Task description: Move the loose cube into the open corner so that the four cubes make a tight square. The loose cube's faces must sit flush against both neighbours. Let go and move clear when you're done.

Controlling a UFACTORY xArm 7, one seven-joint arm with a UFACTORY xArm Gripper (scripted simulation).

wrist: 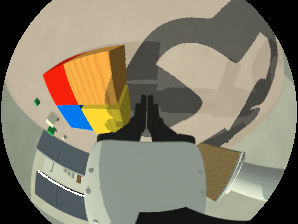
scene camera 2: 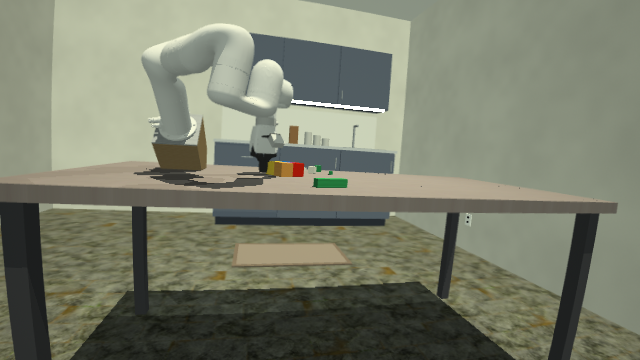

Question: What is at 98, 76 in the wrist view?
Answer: An orange cube.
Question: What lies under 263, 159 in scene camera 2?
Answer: The gripper.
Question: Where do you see a red cube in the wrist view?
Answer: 56, 79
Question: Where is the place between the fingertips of the gripper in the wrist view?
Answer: At 147, 102
